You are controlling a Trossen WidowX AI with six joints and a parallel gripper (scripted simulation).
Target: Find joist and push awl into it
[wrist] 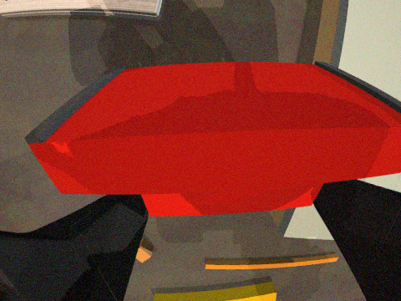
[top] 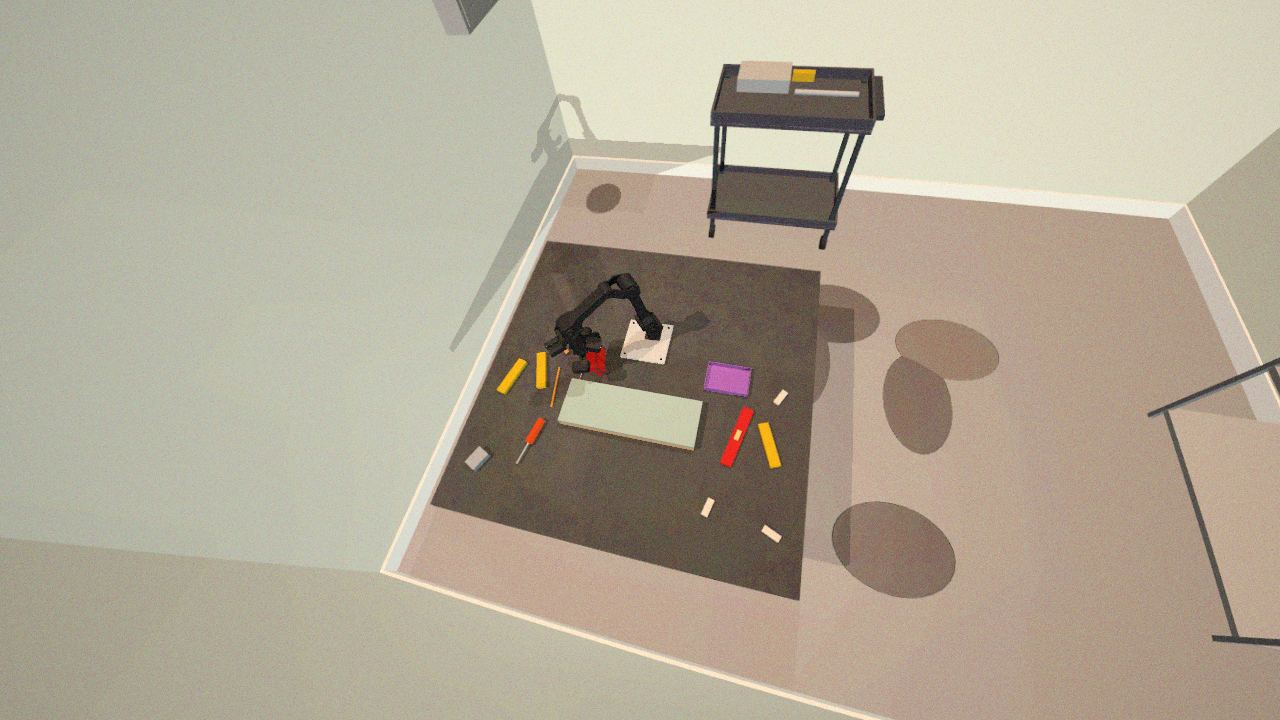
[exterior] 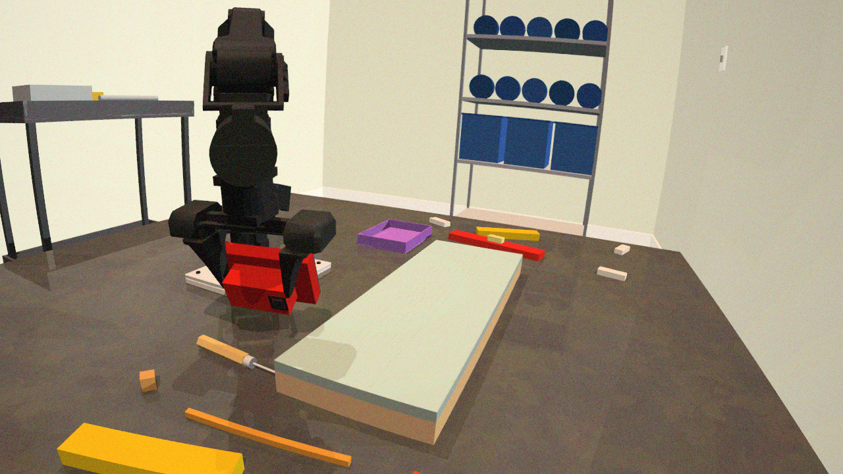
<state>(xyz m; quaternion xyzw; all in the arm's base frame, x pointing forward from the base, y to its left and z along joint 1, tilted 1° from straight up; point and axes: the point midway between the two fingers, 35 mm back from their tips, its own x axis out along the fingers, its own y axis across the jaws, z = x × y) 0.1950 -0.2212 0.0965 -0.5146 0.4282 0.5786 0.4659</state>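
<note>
My gripper tip is 30 mm short of the square indicator light and 10 mm above it. Also, from my gripper tip: awl 70 mm below, 40 mm to the right; small orange cube 130 mm to the right, 70 mm below, 60 mm behind; red stud finder 10 mm to the left, 10 mm ahead.
</note>
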